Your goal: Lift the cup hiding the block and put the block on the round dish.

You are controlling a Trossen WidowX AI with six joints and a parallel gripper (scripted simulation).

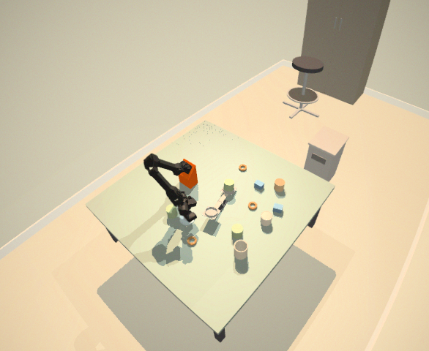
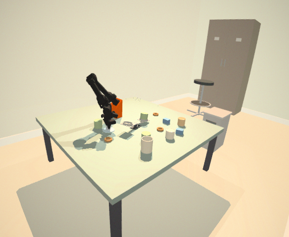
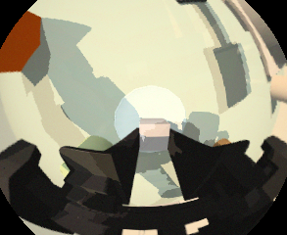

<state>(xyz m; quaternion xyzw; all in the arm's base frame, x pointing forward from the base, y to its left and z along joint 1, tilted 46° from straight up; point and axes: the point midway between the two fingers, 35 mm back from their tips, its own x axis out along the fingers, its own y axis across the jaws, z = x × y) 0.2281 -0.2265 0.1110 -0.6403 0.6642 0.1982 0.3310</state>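
My gripper tip is now 10 mm above the round pale blue dish. The rest, counted from my gripper tip: tall beige cup 430 mm ahead, 40 mm to the left, 20 mm above; balance beam 230 mm to the left, 90 mm ahead, 20 mm above; cream cup 420 mm ahead, 330 mm to the left, 20 mm above.
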